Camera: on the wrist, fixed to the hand. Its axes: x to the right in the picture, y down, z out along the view.
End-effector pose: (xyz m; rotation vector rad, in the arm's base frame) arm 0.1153 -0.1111 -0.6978 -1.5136 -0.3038 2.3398
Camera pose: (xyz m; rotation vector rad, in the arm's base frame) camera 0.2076 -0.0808 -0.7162 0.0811 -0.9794 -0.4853
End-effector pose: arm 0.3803 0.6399 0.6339 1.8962 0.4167 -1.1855
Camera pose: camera 0.4056 0.7352 0.6412 0.2536 -1.8275 0.8086
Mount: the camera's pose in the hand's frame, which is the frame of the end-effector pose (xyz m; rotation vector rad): -0.0075 -0.0365 -0.0916 -0.1651 -0.3228 3.0866
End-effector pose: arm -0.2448 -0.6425 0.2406 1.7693 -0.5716 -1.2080
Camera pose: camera -0.1691 -0.5809 0.2244 -0.7030 -1.7696 0.8397
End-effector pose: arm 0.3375 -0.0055 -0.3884 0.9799 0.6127 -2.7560
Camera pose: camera 0.3855 0.0666 -0.4361 0.2214 -0.5696 0.0758
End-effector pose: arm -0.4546 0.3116 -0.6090 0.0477 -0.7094 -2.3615
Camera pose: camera -0.4507 0.2955 -0.7065 -0.7945 -0.0190 0.6208
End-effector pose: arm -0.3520 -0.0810 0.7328 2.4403 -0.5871 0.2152
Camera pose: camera -0.3432 0.0028 0.7846 0.6475 2.9108 -0.6028
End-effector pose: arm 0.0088 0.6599 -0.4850 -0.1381 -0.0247 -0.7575
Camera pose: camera -0.0242 0.6266 -0.5721 -0.2574 -0.0254 2.3528
